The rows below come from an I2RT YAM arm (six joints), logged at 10 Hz.
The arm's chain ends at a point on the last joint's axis. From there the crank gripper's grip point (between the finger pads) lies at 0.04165 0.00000 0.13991 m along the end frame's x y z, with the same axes.
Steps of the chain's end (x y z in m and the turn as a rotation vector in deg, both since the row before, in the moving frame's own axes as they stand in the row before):
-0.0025, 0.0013, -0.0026, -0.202, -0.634, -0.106
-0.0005, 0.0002, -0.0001, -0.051, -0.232, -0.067
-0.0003, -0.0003, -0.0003, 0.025, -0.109, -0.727
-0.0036, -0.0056, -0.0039, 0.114, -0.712, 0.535
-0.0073, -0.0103, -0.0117, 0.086, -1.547, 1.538
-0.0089, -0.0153, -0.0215, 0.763, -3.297, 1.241
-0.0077, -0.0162, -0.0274, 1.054, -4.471, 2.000
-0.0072, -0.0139, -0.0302, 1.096, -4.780, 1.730
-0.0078, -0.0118, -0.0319, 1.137, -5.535, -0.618
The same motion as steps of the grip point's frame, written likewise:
-0.0041, 0.0017, -0.0021, -0.202, -0.634, -0.106
-0.0011, 0.0003, 0.0001, -0.051, -0.232, -0.067
-0.0006, -0.0009, -0.0002, 0.025, -0.109, -0.727
-0.0053, -0.0055, -0.0034, 0.114, -0.712, 0.535
-0.0111, -0.0094, -0.0106, 0.086, -1.547, 1.538
-0.0170, -0.0164, -0.0193, 0.763, -3.297, 1.241
-0.0187, -0.0175, -0.0246, 1.054, -4.471, 2.000
-0.0190, -0.0155, -0.0272, 1.096, -4.780, 1.730
-0.0215, -0.0150, -0.0286, 1.137, -5.535, -0.618

